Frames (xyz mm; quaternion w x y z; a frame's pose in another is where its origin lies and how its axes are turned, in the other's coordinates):
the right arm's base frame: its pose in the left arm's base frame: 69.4 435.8 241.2 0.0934 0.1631 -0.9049 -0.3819
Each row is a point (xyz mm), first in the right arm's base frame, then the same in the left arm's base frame.
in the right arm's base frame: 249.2 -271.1 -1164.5
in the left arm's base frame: 240.4 -602.5 861.2
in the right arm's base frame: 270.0 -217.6 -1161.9
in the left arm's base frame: 208.3 -573.4 898.9
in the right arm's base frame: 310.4 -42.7 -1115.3
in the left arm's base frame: 117.9 -442.8 994.7
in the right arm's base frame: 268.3 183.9 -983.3
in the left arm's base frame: 67.6 -191.7 1065.2
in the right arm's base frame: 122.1 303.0 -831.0
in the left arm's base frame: 132.1 40.5 1039.4
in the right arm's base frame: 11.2 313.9 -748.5
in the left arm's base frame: 208.5 142.8 985.3
